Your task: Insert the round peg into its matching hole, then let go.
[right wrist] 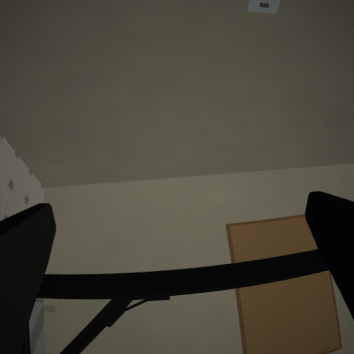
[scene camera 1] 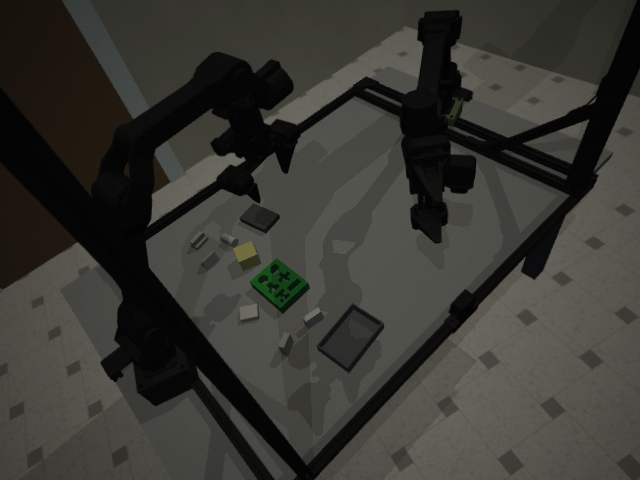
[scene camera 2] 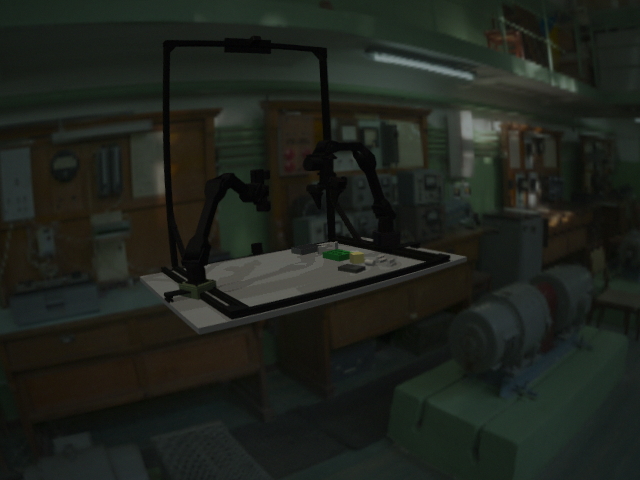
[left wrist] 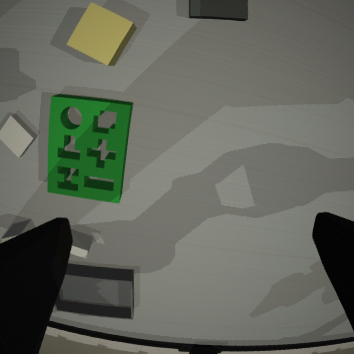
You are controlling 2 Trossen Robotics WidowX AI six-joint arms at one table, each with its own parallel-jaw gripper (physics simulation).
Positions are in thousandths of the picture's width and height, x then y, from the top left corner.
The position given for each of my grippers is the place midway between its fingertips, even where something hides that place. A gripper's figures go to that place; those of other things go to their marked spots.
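My right gripper (scene camera 1: 685,466) is 70 cm from the lens, and my left gripper (scene camera 1: 426,391) sits 91 cm from the lens.
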